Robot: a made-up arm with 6 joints. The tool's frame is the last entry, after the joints.
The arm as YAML. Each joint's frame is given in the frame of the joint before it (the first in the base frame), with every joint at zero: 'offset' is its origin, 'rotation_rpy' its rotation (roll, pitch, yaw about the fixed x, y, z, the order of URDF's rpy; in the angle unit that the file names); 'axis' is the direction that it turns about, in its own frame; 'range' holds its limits. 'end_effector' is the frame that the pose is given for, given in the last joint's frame.
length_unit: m
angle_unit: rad
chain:
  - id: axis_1
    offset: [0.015, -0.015, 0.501]
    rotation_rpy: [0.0, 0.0, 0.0]
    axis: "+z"
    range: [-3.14, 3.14]
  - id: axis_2
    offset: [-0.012, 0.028, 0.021]
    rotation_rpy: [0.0, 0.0, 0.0]
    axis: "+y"
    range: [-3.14, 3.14]
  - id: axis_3
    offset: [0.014, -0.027, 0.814]
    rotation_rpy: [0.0, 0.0, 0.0]
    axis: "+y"
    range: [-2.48, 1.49]
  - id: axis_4
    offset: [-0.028, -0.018, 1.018]
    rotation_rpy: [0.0, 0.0, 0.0]
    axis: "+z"
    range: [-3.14, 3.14]
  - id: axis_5
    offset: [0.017, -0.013, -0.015]
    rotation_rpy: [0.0, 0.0, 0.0]
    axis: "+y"
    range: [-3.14, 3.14]
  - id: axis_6
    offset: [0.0, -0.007, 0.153]
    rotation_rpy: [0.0, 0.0, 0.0]
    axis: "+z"
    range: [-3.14, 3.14]
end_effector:
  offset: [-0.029, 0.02, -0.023]
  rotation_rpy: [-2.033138, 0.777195, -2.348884]
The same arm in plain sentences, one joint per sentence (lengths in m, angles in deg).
The arm has six revolute joints in a row. What follows holds with every joint at zero, and every direction is one of the base frame's.
The first joint sits 0.015 m along +x and 0.015 m along -y and 0.501 m along +z from the base frame's origin and turns about +z, from -179.91 to 179.91 deg.
The second joint sits 0.012 m along -x and 0.028 m along +y and 0.021 m along +z from the first joint and turns about +y, from -179.91 to 179.91 deg.
The third joint sits 0.014 m along +x and 0.027 m along -y and 0.814 m along +z from the second joint and turns about +y, from -142.09 to 85.37 deg.
The fourth joint sits 0.028 m along -x and 0.018 m along -y and 1.018 m along +z from the third joint and turns about +z, from -179.91 to 179.91 deg.
The fifth joint sits 0.017 m along +x and 0.013 m along -y and 0.015 m along -z from the fourth joint and turns about +y, from -179.91 to 179.91 deg.
The sixth joint sits 0.007 m along -y and 0.153 m along +z from the fifth joint and turns about +z, from -179.91 to 179.91 deg.
The tool frame, which is the frame that the pose is given for, sits 0.029 m along -x and 0.02 m along +y and 0.023 m along -z from the sixth joint; its axes are the base frame's turned by roll -116.49, pitch 44.53 and yaw -134.58 deg (as in URDF: about the fixed x, then y, then z).

